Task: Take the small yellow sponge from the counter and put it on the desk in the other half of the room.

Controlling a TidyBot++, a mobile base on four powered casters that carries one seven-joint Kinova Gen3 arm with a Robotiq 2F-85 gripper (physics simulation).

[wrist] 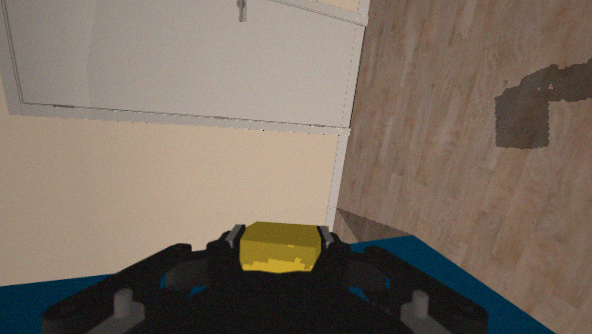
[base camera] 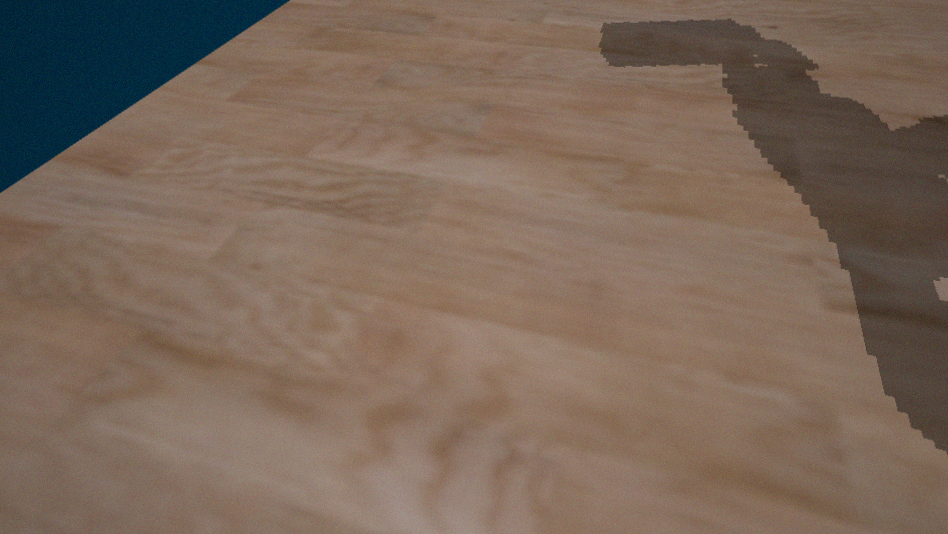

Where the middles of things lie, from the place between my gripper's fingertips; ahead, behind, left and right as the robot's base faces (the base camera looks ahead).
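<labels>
There is the small yellow sponge (wrist: 274,247), and I find it 40 mm to the left of my hand and 10 mm behind it.
</labels>
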